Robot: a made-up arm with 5 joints. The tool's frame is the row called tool.
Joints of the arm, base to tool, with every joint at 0 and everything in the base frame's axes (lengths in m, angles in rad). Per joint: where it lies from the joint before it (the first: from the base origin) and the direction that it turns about. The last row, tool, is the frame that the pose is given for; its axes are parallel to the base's.
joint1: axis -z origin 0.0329 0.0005 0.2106
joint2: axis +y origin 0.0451 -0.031 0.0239
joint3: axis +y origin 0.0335 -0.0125 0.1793
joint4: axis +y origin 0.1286 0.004 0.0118
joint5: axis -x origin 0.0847 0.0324 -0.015
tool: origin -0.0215 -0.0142 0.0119
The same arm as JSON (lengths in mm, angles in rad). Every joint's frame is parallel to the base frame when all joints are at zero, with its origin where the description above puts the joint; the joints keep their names.
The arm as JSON. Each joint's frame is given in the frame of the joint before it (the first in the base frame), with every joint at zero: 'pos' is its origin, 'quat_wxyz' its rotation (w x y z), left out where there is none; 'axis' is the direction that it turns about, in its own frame. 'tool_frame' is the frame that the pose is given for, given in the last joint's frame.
{
  "length_unit": "mm",
  "angle_unit": "rad",
  "joints": [
    {
      "joint": "joint1",
      "pos": [
        32.9,
        0.5,
        210.6
      ],
      "axis": "-z"
    },
    {
      "joint": "joint2",
      "pos": [
        45.1,
        -31.0,
        23.9
      ],
      "axis": "+y"
    },
    {
      "joint": "joint3",
      "pos": [
        33.5,
        -12.5,
        179.3
      ],
      "axis": "+y"
    },
    {
      "joint": "joint4",
      "pos": [
        128.6,
        4.0,
        11.8
      ],
      "axis": "+y"
    },
    {
      "joint": "joint5",
      "pos": [
        84.7,
        32.4,
        -15.0
      ],
      "axis": "-x"
    }
  ],
  "tool_frame": {
    "pos": [
      -21.5,
      -14.2,
      11.9
    ]
  }
}

